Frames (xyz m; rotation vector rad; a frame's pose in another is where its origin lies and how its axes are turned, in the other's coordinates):
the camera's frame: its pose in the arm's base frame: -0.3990 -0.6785 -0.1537 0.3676 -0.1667 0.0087
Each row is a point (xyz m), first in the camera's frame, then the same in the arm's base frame.
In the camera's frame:
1: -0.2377 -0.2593 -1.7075
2: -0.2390 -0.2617 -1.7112
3: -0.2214 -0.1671 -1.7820
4: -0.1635 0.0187 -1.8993
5: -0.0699 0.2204 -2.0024
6: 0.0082 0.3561 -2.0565
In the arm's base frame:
1: -0.3491 -0.3033 -1.8555
2: -0.3497 -0.3042 -1.8600
3: -0.3246 -0.1910 -1.8884
4: -0.2559 0.0232 -1.9205
5: -0.1548 0.2464 -1.9280
6: -0.0744 0.3907 -1.9165

